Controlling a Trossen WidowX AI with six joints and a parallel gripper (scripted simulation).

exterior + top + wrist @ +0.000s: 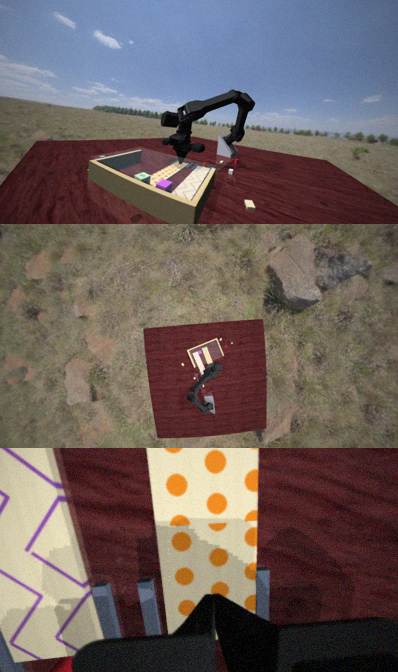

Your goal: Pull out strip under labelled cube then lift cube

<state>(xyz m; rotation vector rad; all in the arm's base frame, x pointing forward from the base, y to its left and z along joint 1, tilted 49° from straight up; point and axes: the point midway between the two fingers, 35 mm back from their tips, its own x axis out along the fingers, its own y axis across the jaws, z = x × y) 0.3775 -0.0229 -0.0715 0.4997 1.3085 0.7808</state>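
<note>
Right now the orange-dotted cream strip is 100 mm ahead of my gripper tip and 20 mm to the left of it. From my gripper tip the other things lie so: white cube 200 mm to the left, 90 mm behind; grey disc 240 mm to the right, 230 mm ahead; tan block 300 mm to the left, 80 mm ahead.
</note>
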